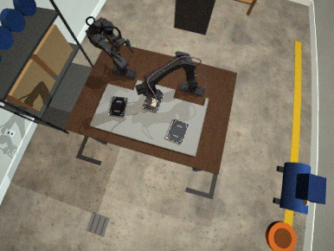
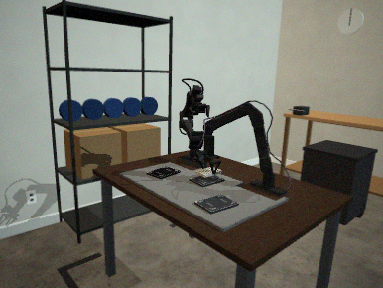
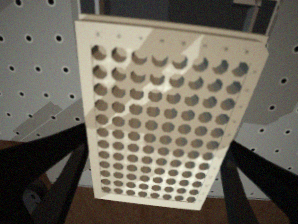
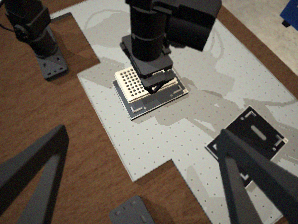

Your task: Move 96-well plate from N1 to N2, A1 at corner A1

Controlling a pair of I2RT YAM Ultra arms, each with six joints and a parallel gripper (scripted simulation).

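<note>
My right gripper is now 120 mm short of the 96-well plate, 190 mm to the right of it and 270 mm above it.
</note>
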